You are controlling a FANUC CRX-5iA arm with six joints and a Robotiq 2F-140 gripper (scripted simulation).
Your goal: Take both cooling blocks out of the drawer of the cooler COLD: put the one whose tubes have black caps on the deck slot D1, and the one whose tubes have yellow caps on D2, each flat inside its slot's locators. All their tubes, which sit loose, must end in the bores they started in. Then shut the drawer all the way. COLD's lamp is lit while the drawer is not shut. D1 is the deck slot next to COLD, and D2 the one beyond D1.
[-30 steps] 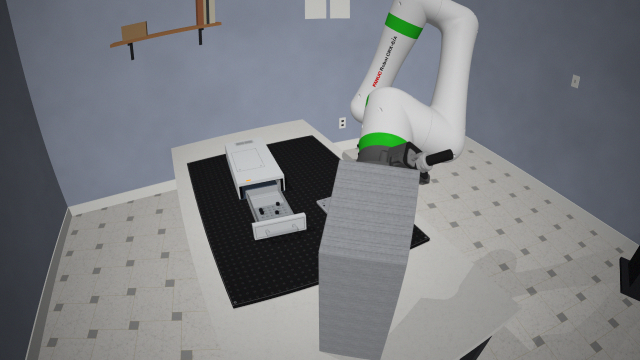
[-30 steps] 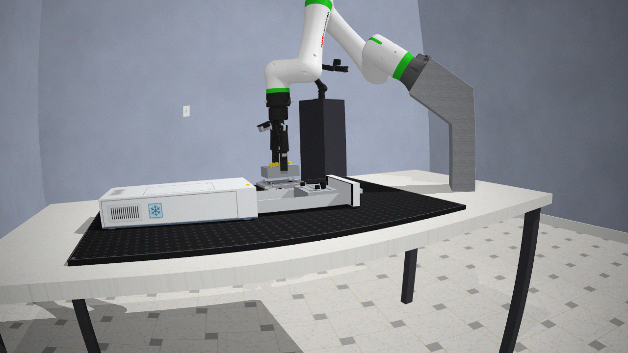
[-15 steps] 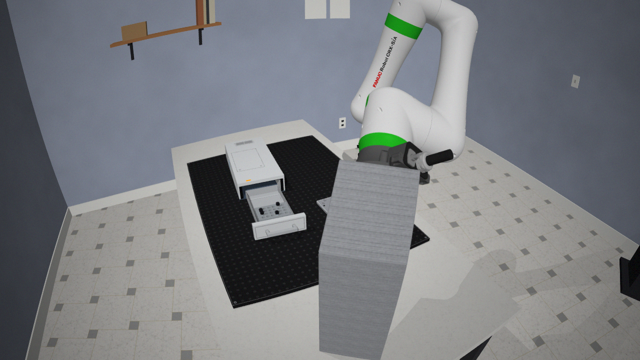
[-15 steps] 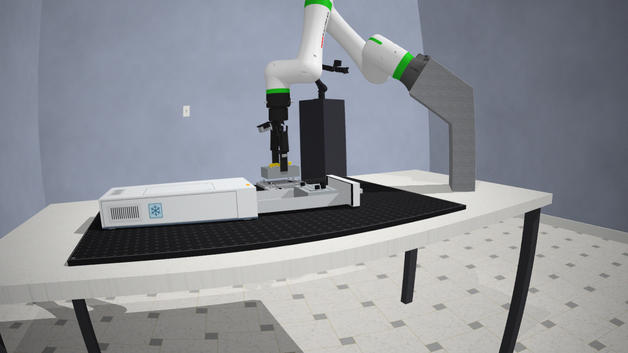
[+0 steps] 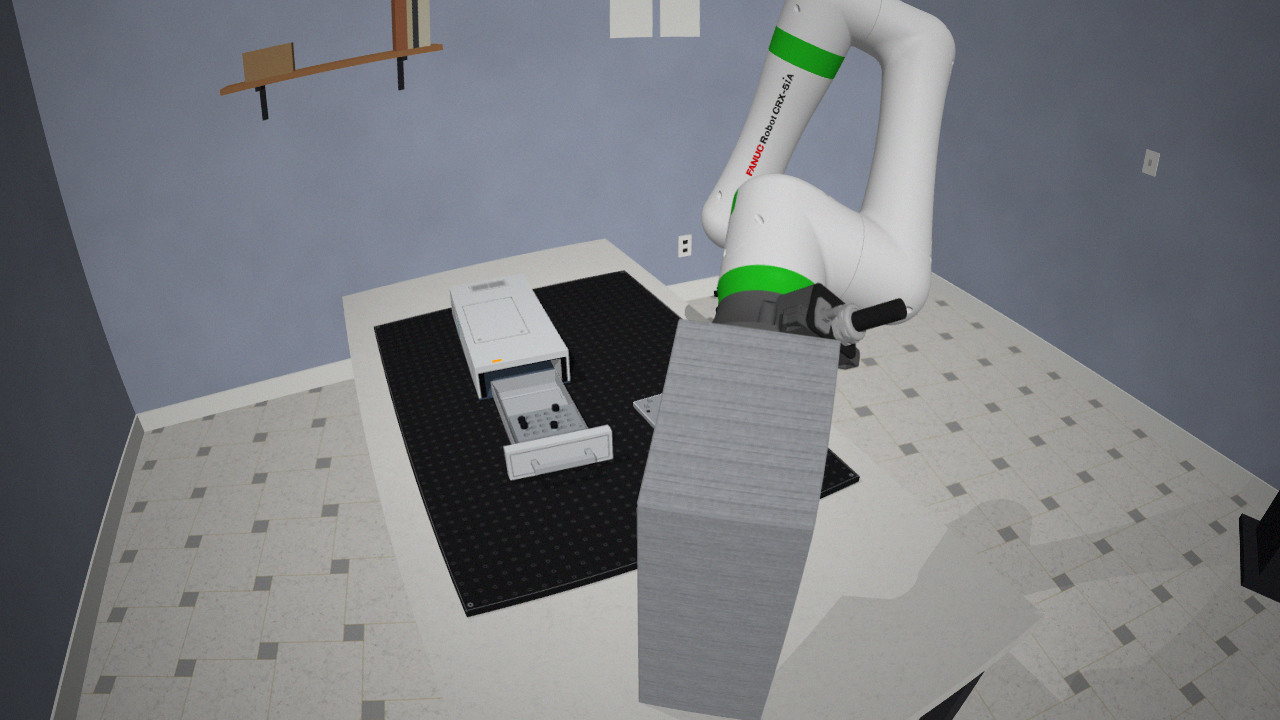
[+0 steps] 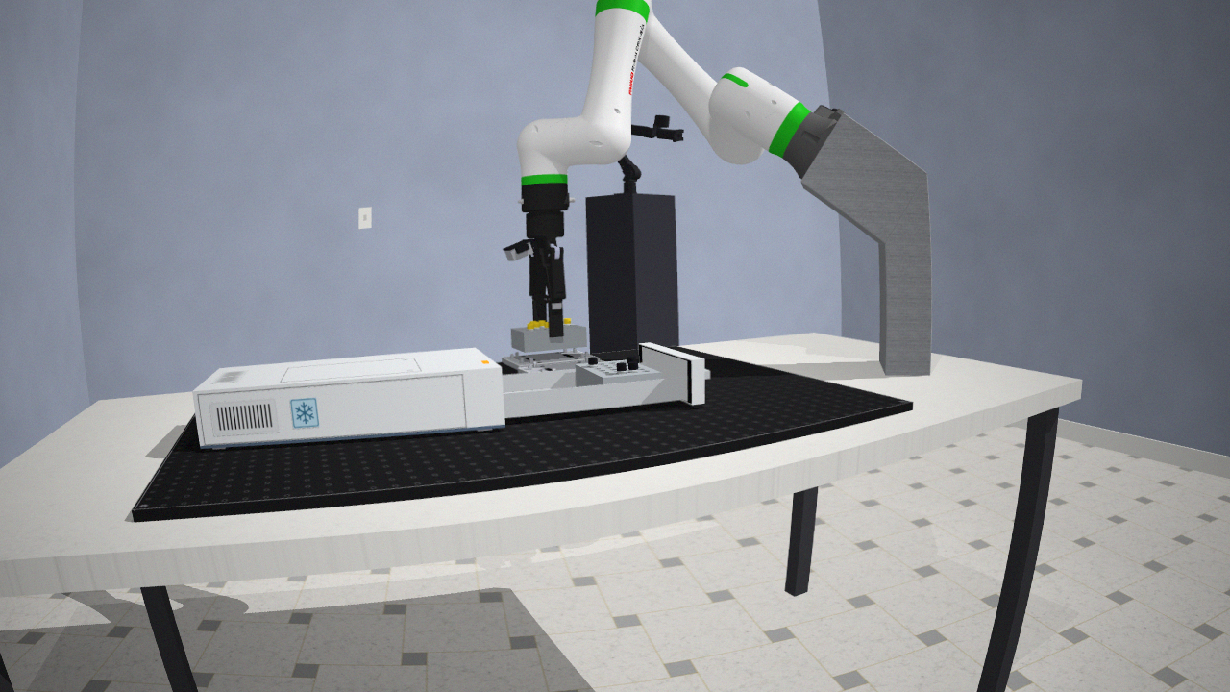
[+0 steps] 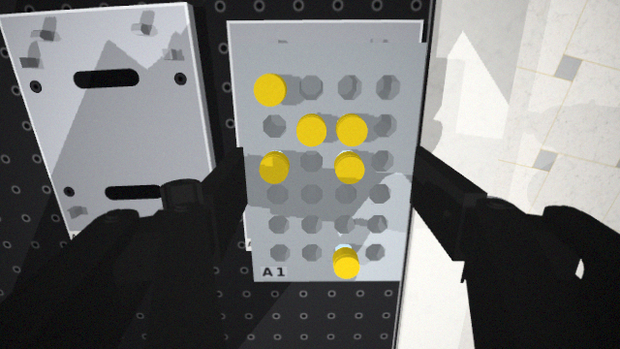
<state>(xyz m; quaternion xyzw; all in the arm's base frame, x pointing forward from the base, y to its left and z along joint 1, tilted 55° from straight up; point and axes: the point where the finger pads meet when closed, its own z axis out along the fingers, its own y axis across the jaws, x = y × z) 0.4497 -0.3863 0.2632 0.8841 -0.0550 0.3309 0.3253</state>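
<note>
The cooling block lies 30 mm below my hand. From my hand the other things lie so: drawer (340 mm to the left, 220 mm ahead, 40 mm below); white cooler (390 mm ahead, 260 mm to the left, 40 mm below); grey plate (130 mm to the left, 80 mm below, 60 mm ahead).
</note>
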